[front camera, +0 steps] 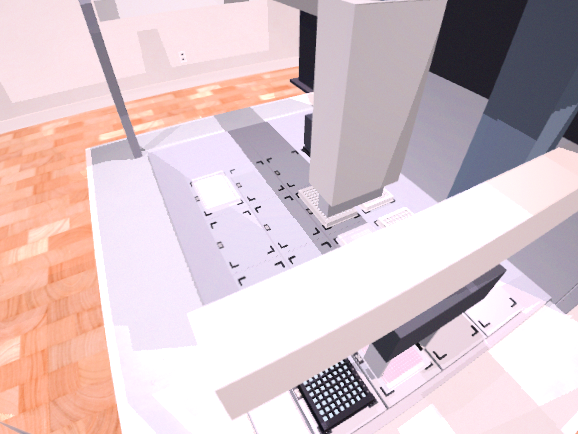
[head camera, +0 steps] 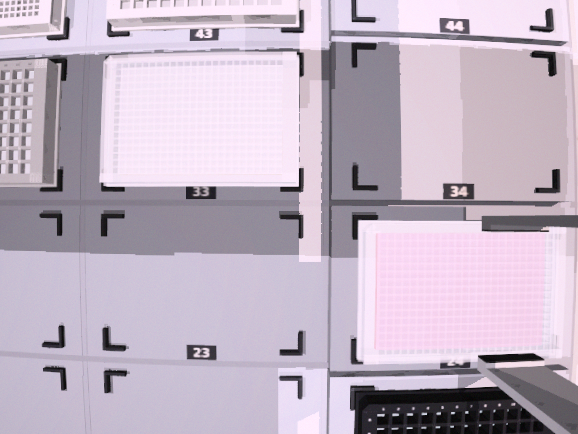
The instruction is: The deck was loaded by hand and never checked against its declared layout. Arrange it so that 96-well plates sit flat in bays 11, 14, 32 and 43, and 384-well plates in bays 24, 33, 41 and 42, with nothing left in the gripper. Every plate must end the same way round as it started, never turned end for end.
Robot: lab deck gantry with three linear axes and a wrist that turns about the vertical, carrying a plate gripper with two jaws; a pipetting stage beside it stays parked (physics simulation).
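Places are measured from the robot's base along level axes (x ahead, y left, z up), in metres.
Pixels of known places: gripper, fingertip midpoint: (head camera: 508, 293); robot's base, origin of the base link: (front camera: 191, 183).
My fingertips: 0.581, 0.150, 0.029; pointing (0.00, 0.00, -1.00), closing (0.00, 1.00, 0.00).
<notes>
For each thing: its middle in the pictures, then the offset to it from my fingertips, as dx, dy, dz. "pt": a spot on its surface instead.
- pink 384-well plate, body centre: (head camera: 463, 291) (front camera: 383, 341) -0.025, +0.000, -0.007
- pale 384-well plate, body centre: (head camera: 199, 119) (front camera: 371, 251) -0.189, +0.107, -0.022
- light grey 96-well plate, surface spot: (head camera: 22, 122) pt -0.307, +0.106, -0.015
- finely welled plate, surface spot: (head camera: 30, 17) pt -0.305, +0.178, -0.015
- black plate, body centre: (front camera: 325, 375) -0.025, -0.107, -0.007
- bright white plate, body centre: (front camera: 215, 190) -0.517, -0.107, -0.022
In the head view the pink 384-well plate (front camera: 404, 367) (head camera: 460, 292) lies in bay 24. My gripper (front camera: 397, 355) (head camera: 512, 291) is down at this plate, its jaws against the two long sides; it looks shut on it. A pale 384-well plate (head camera: 200, 120) sits in bay 33. The edge of a white plate (head camera: 205, 14) shows in bay 43. A light grey 96-well plate (head camera: 22, 122) is partly in view left of bay 33. The corner of a finely welled plate (head camera: 30, 17) shows left of bay 43. A black plate (front camera: 337, 392) (head camera: 440, 415) lies below bay 24.
A pale beam (front camera: 380, 305) crosses the front view and hides part of the deck. A tall beige column (front camera: 370, 100) hides other bays. A bright white plate (front camera: 216, 190) lies at the deck's left. Bays 23 and 34 show their bare corner marks.
</notes>
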